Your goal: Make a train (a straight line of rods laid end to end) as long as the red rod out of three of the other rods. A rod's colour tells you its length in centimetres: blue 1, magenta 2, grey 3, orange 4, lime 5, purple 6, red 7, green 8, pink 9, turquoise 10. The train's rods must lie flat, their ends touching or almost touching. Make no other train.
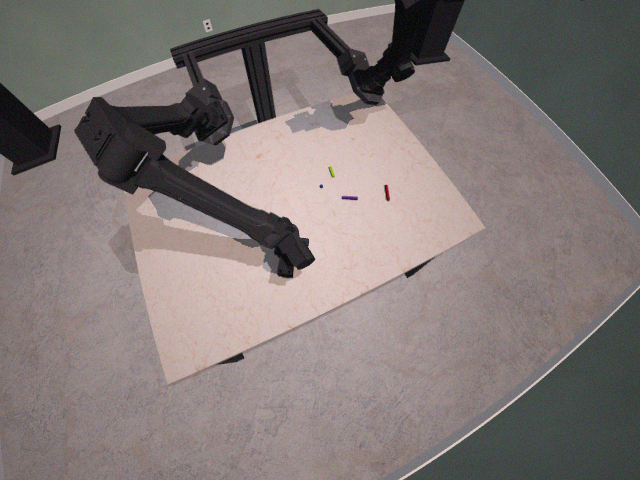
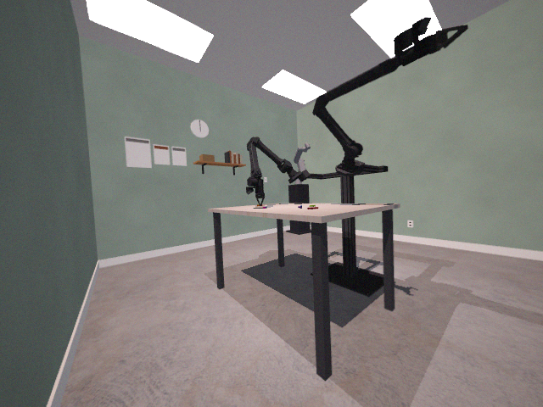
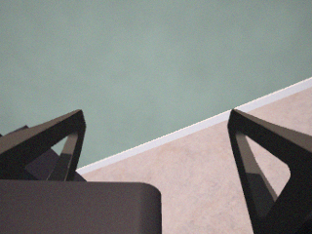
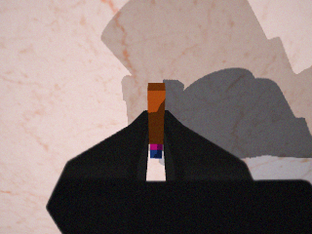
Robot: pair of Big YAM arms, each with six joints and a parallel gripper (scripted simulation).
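My right hand is 10 mm short of the orange rod. From my right hand the other things lie so: purple rod 280 mm to the left, 160 mm behind, 20 mm below; then magenta rod 30 mm behind, 20 mm below, 10 mm to the left; then lime rod 300 mm behind, 250 mm to the left, 20 mm below.
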